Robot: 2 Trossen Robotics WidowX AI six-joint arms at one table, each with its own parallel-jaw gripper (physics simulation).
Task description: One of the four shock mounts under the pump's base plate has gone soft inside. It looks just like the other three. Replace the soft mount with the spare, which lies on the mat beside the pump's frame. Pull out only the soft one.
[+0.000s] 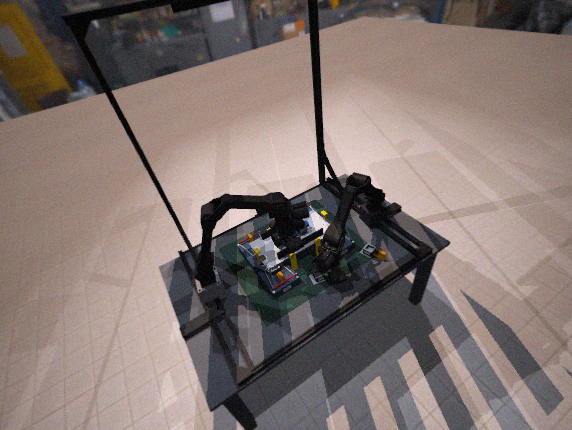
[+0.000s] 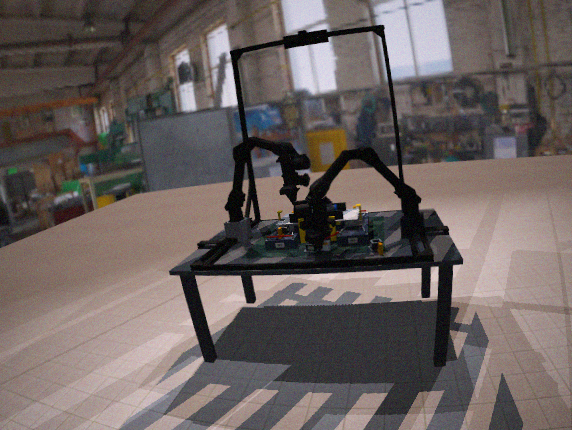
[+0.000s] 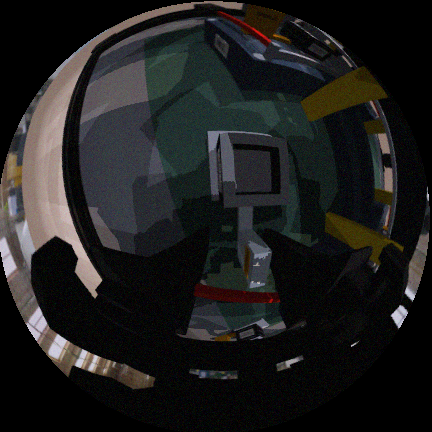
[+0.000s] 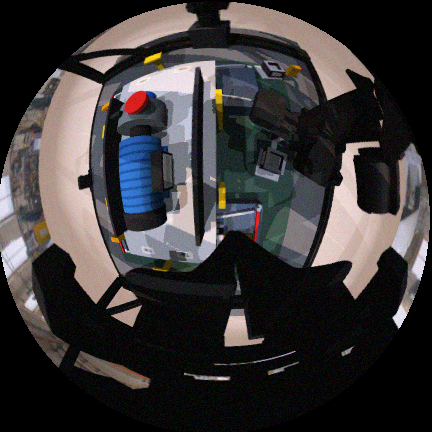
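The pump, with a blue motor [image 4: 139,173] and a red cap [image 4: 137,101], sits on a white base plate [image 4: 181,100] [image 1: 316,219] in a blue-grey frame [image 1: 276,283] with yellow posts [image 1: 293,261]. A grey square mount [image 3: 250,169] [image 4: 271,160] [image 1: 317,277] lies on the green mat [image 3: 181,120] [image 1: 284,299] beside the frame. Its pale upright tab [image 3: 254,261] points at my left gripper [image 3: 236,232] [image 1: 325,273] [image 2: 314,243], which is low over the mat with its fingers closed in on the tab. My right gripper [image 4: 233,235] [image 1: 290,245] [image 2: 293,198] is shut and empty above the base plate.
A second square mount [image 1: 370,249] [image 2: 376,246] [image 4: 273,68] with an orange tab lies on the dark table top to the right of the mat. A black gantry post [image 1: 316,107] rises behind the pump. Red strips mark the frame's ends [image 1: 286,279].
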